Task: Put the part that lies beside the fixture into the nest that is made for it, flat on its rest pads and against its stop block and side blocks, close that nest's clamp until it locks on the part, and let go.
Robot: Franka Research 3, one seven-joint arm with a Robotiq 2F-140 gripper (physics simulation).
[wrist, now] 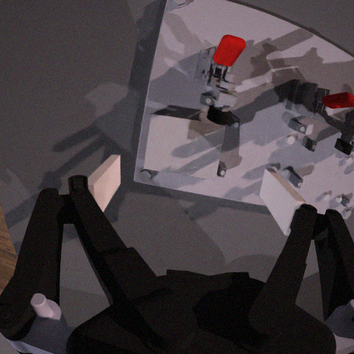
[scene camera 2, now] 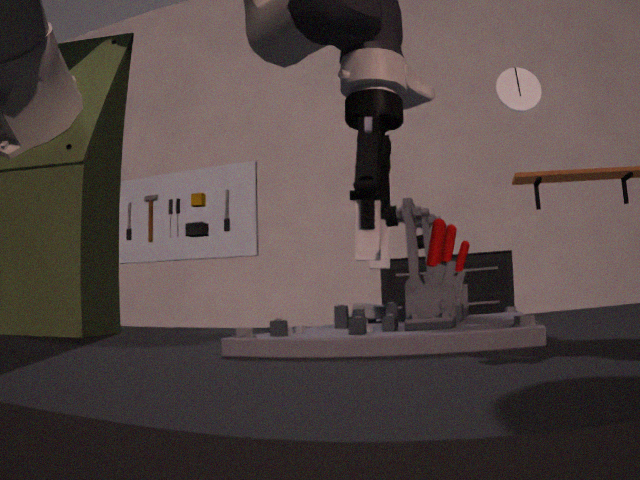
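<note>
The part (wrist: 180,147), a pale rectangular plate, lies on the fixture plate (wrist: 159,65) (scene camera 2: 310,349) in the nest at one corner, beside small grey blocks; whether it touches them or rests fully on its pads cannot be told. That nest's clamp has a red handle (wrist: 230,50) and a black pad (wrist: 222,116) seen over the part's corner. In the scene view a grey clamp arm (scene camera 2: 410,242) stands upright, so its pad is raised. My gripper (wrist: 192,175) (scene camera 2: 373,258) is open and empty, above the fixture, with the part ahead of its fingertips in the wrist view.
Other clamps with red handles (wrist: 339,100) (scene camera 2: 449,242), grey blocks (scene camera 2: 357,323) and pins stand on the fixture. In the scene view the raised clamp arm is close beside my fingers. A green cabinet (scene camera 2: 41,248) stands at the left. A tool board (scene camera 2: 237,180) hangs behind.
</note>
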